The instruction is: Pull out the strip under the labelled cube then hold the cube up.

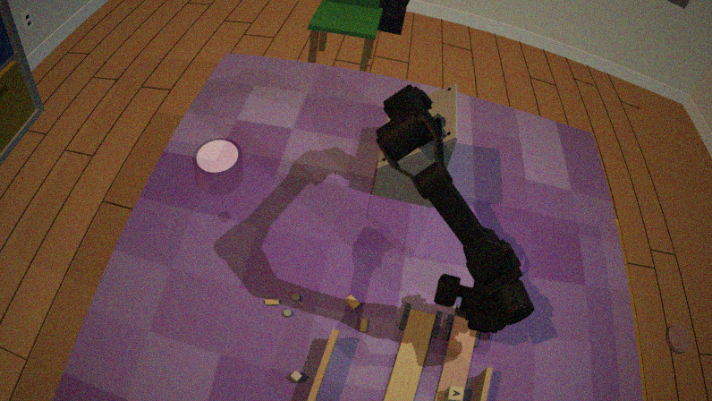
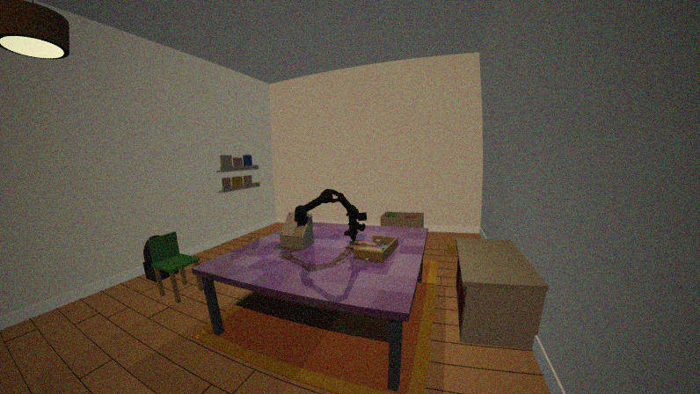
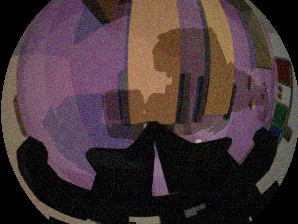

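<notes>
My gripper tip is 90 mm short of the strip and 20 mm to the left of it. The rest, counted from my gripper tip: labelled cube: 190 mm ahead, 30 mm to the right, 20 mm above.
</notes>
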